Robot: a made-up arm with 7 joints.
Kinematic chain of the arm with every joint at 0, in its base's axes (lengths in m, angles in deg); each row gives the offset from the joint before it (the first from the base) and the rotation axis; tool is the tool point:
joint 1: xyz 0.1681 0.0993 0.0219 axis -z
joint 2: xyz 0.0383 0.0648 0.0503 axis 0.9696 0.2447 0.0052
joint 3: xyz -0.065 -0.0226 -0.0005 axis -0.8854 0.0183 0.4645
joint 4: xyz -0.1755 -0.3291 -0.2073 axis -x
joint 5: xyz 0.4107 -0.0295 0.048 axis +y
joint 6: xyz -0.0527 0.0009 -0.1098 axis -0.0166 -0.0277 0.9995
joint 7: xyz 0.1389 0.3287 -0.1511 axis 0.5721 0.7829 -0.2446
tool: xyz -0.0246 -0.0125 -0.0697
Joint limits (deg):
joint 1: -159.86..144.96
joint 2: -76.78..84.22
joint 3: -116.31..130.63
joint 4: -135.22..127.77
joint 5: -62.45..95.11
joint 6: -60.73..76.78
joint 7: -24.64..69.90
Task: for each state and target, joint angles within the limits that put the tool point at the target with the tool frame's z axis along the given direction. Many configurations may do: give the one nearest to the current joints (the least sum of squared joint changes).
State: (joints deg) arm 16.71 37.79 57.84 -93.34 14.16 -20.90 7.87
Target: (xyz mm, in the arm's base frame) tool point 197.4 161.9 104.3 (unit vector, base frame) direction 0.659 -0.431 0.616
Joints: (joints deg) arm 5.50 27.52 67.19 -76.41 21.53 23.91 -3.19
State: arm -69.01 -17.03 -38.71 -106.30 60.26 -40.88 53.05
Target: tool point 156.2 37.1 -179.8 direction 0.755 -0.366 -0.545
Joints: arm -39.02 -25.37 -23.20 -59.49 91.37 -60.73 68.96
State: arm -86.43 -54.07 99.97 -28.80 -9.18 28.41 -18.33
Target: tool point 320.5 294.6 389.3 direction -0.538 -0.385 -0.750
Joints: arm -83.44 -66.60 103.40 -10.53 10.07 27.20 -19.30
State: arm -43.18 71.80 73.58 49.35 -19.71 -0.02 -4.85
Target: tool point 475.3 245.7 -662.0 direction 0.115 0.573 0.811
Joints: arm -22.31 83.77 56.91 89.23 8.14 0.54 44.70
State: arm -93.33 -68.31 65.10 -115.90 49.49 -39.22 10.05
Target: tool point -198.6 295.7 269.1 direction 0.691 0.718 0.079
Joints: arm -68.53 -75.49 57.71 -135.22 46.71 -8.42 33.70
